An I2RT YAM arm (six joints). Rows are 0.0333 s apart.
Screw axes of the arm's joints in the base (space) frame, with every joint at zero. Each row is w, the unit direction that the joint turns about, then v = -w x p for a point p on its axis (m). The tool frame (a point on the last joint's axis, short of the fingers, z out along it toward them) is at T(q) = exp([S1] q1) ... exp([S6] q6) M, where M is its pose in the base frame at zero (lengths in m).
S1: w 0 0 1 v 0 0 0
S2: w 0 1 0 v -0.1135 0 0.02
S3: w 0 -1 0 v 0.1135 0 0.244
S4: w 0 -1 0 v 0.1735 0 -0.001
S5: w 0 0 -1 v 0 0.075 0
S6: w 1 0 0 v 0 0.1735 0
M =
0 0 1 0.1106
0 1 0 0
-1 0 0 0.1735
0 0 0 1
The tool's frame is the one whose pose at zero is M.
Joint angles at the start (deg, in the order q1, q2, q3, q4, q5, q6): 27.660 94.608 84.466 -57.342 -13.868 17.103
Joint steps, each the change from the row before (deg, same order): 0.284 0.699 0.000 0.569 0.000 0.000; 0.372 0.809 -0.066 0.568 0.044 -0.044; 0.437 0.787 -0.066 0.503 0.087 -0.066; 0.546 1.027 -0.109 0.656 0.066 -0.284; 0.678 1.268 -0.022 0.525 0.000 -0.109; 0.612 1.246 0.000 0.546 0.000 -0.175; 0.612 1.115 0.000 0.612 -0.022 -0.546; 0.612 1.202 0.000 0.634 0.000 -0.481; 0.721 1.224 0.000 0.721 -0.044 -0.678; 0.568 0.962 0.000 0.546 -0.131 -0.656; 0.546 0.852 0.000 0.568 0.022 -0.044
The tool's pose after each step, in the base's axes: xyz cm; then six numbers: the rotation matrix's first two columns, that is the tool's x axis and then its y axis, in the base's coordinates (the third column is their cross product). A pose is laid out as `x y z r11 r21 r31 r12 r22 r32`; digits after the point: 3 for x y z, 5 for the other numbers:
29.431 16.578 28.884 -0.93822 -0.17448 -0.29883 -0.27168 0.90627 0.32382
29.618 16.924 28.439 -0.93821 -0.18193 -0.29439 -0.27660 0.90545 0.32194
29.762 17.294 27.997 -0.93794 -0.19081 -0.28958 -0.28257 0.90460 0.31916
29.938 17.765 27.401 -0.93666 -0.20526 -0.28379 -0.29329 0.90258 0.31518
30.104 18.336 26.695 -0.93680 -0.21990 -0.27211 -0.30210 0.90072 0.31215
30.271 18.872 26.003 -0.93626 -0.23429 -0.26178 -0.31129 0.89867 0.30903
30.399 19.396 25.383 -0.93257 -0.25403 -0.25647 -0.32752 0.89418 0.30526
30.531 19.931 24.704 -0.92909 -0.27277 -0.24978 -0.34230 0.88996 0.30134
30.619 20.535 24.007 -0.92321 -0.29615 -0.24493 -0.36229 0.88329 0.29757
30.666 21.011 23.453 -0.91747 -0.31651 -0.24098 -0.38001 0.87646 0.29564
30.697 21.456 22.961 -0.91509 -0.32653 -0.23662 -0.38779 0.87350 0.29432

